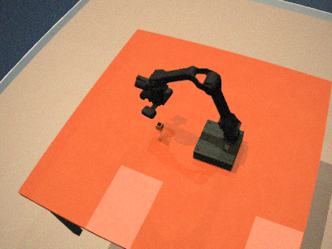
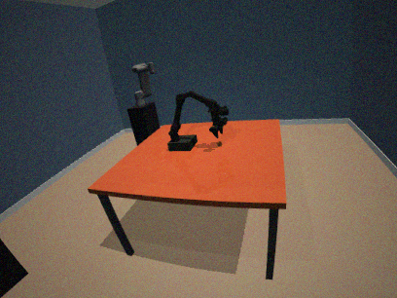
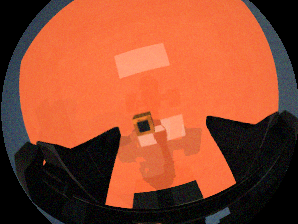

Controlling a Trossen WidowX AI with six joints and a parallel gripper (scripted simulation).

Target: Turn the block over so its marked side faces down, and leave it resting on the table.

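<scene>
Now: the orange block 2 cm behind my gripper tip, 3 cm to the left of it and 7 cm below it.
</scene>
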